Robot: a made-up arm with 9 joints.
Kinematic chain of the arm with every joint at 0, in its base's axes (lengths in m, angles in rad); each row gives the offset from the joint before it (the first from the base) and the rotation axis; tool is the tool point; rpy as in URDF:
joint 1: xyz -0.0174 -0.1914 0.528 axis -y
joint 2: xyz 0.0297 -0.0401 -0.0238 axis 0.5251 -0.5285 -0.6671
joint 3: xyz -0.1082 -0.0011 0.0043 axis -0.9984 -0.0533 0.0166
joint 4: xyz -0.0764 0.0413 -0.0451 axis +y
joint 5: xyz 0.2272 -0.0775 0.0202 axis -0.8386 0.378 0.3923
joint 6: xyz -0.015 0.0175 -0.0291 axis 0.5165 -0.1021 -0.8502
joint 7: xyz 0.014 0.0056 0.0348 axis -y
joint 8: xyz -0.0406 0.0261 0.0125 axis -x
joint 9: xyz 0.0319 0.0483 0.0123 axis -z
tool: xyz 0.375 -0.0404 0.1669 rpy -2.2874 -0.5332 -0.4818
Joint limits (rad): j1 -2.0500..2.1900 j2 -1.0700..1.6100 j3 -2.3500..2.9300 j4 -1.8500..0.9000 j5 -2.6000..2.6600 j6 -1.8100..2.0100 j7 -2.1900..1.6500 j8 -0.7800..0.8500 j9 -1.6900..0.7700
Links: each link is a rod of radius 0.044 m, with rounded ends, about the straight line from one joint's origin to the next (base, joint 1, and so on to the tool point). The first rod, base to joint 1, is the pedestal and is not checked.
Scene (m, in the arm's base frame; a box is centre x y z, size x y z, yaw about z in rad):
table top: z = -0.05
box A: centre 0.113 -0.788 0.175 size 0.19 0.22 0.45 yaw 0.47
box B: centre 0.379 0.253 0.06 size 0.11 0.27 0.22 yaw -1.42
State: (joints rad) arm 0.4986 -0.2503 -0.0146 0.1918 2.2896 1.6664 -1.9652 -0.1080 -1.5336
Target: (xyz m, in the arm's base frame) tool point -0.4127 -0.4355 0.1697
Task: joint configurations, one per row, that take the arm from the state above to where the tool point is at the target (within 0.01 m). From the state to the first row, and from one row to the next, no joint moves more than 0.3 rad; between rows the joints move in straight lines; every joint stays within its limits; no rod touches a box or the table.
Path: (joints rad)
1: 0.2893 -0.2544 -0.1293 0.1250 2.4112 1.3895 -2.0401 -0.1053 -1.4398
2: 0.0800 -0.2584 -0.2439 0.0582 2.5328 1.1126 -2.1151 -0.1025 -1.3460
3: -0.1293 -0.2625 -0.3586 -0.0086 2.6544 0.8356 -2.1900 -0.0998 -1.2522
4: -0.1152 -0.3560 -0.2899 0.1812 2.5676 0.9822 -2.1396 0.1026 -1.3329
5: -0.1011 -0.4496 -0.2213 0.3710 2.4808 1.1287 -2.0891 0.3050 -1.4137
6: -0.0870 -0.5431 -0.1526 0.5608 2.3940 1.2753 -2.0387 0.5074 -1.4945

